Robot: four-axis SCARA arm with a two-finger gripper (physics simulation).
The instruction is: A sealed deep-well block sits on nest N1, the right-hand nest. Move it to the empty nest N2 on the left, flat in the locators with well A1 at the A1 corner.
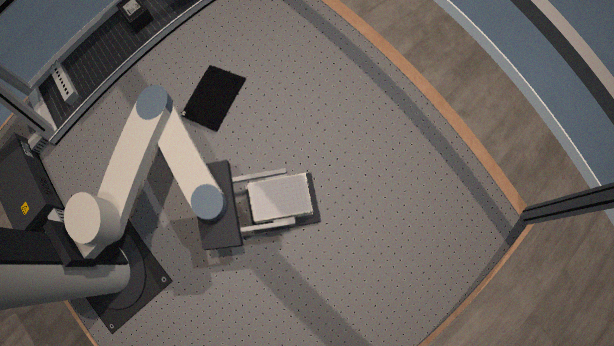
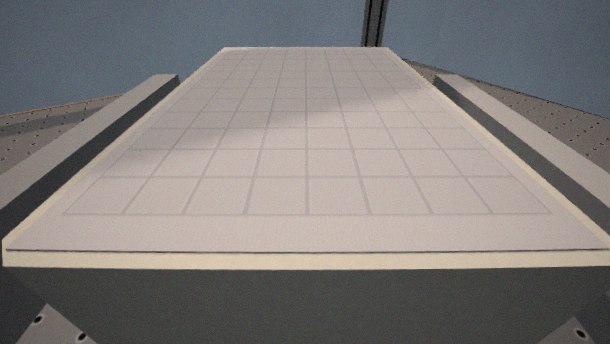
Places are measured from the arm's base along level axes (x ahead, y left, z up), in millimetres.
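Where they show: gripper, fingertip midpoint: point(image 1: 290, 196) point(image 2: 306, 98); arm's base, origin of the base link: point(image 1: 112, 267).
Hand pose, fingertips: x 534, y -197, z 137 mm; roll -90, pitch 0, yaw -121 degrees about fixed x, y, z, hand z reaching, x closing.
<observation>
Each offset is from my fingertips to the top centre of the thing. "spot": to the spot under its first point. Level surfaces: height alone.
The sealed deep-well block @[dz +12, dx -20, dy +12 mm] point(image 1: 279, 195) point(image 2: 305, 162) is white with a faint grid on its seal. It sits level between my two grey fingers, over the dark nest plate @[spot: dz -112, dx +44, dy -37 mm] point(image 1: 316, 202) in the middle of the table. Only the plate's right and lower edges show past the block. I cannot tell whether the block rests on the nest or hangs just above it. My gripper point(image 1: 289, 197) point(image 2: 306, 98) is shut on the block's long sides. The other nest @[dz -109, dx +23, dy +352 mm] point(image 1: 214, 97) is a black plate, empty, at the upper left, with a small white mark at its lower left corner.
The arm's white links point(image 1: 128, 158) reach from the base point(image 1: 89, 219) at the left. A dark control box @[spot: dz -9, dx -627, dy +567 mm] point(image 1: 21, 185) stands at the far left. A railed shelf @[dz -75 mm] point(image 1: 85, 60) with small devices runs along the upper left. A dark beam point(image 1: 567, 202) crosses the right table edge.
</observation>
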